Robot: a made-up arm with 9 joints. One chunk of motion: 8 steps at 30 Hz.
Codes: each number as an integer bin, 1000 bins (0 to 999) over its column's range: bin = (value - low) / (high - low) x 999, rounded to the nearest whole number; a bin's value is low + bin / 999 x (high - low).
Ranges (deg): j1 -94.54..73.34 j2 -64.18..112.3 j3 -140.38..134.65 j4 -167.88..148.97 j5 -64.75..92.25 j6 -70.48..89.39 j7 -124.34..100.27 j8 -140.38..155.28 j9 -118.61..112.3
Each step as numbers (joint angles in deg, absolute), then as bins.
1 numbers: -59.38 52.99 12.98 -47.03 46.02 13.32 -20.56 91.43 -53.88
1 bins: 209 663 557 381 705 524 462 783 280
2 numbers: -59.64 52.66 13.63 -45.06 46.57 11.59 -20.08 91.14 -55.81
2 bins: 208 661 559 387 708 513 464 782 272
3 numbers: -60.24 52.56 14.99 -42.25 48.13 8.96 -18.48 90.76 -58.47
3 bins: 204 661 564 396 718 496 471 781 260
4 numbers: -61.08 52.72 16.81 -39.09 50.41 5.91 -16.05 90.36 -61.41
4 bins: 199 662 571 406 733 477 482 780 247
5 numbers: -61.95 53.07 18.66 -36.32 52.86 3.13 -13.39 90.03 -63.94
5 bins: 194 664 578 415 748 460 493 779 237
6 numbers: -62.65 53.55 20.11 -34.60 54.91 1.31 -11.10 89.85 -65.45
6 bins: 190 666 583 420 761 449 504 778 230
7 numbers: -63.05 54.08 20.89 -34.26 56.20 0.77 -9.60 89.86 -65.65
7 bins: 187 669 586 421 770 445 510 778 229
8 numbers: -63.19 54.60 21.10 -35.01 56.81 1.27 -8.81 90.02 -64.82
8 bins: 187 672 587 419 773 448 514 778 233
